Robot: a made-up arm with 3 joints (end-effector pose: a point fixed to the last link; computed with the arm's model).
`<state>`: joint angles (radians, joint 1 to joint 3).
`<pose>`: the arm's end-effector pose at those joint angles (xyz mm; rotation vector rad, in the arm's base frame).
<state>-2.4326 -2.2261 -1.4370</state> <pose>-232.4 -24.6 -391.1 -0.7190 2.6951 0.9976</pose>
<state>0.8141 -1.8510 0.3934</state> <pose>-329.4 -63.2 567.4 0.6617 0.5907 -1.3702</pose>
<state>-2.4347 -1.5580 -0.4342</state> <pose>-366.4 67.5 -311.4 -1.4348 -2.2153 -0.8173</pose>
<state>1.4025 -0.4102 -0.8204</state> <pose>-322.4 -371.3 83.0 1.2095 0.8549 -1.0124</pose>
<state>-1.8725 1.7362 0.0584</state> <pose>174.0 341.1 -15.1 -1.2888 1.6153 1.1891</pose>
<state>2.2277 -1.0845 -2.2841</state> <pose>-379.3 -333.0 -53.9 0.3094 -2.7154 1.3350</pose>
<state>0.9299 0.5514 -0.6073</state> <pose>-80.3 -401.9 173.6 0.9297 0.0259 -0.0517</pose>
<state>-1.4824 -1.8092 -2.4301</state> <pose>-326.2 383.6 -120.6 -0.8974 1.4676 1.6034</pose>
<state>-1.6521 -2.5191 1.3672</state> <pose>-172.5 329.4 -307.4 -1.4484 -0.9405 -0.8669</pose>
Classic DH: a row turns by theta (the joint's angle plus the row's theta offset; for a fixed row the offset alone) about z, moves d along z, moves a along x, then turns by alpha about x. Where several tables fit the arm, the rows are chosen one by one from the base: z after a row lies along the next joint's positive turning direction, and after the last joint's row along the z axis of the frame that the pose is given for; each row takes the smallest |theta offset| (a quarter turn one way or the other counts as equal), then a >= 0, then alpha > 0; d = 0 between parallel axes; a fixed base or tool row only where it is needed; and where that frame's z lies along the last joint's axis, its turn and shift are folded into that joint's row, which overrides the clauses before.
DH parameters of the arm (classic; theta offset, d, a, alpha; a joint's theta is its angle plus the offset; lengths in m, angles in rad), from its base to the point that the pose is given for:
base (fixed): 1.5708 0.107 0 1.5708
joint 1: 0 -0.107 0.097 -1.5708
joint 2: -0.415 0 -0.2852 0
joint 3: -0.9906 0 -0.0122 0
tool (fixed): -0.1651 0.362 0 0

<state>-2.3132 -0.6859 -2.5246</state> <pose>-349.1 287.7 -114.9 -0.0981 2.8492 1.2526</pose>
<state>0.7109 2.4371 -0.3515</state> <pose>157.3 -75.6 519.6 0.4292 -0.7360 1.9826</pose>
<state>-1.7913 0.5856 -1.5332</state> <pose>-67.2 391.6 199.0 -1.6400 -0.8408 -0.6732</pose>
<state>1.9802 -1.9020 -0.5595</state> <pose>-308.3 -451.4 237.9 0.7868 2.2236 -1.4591</pose>
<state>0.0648 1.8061 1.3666</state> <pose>185.6 24.9 471.4 0.0016 0.1008 -3.1088</pose>
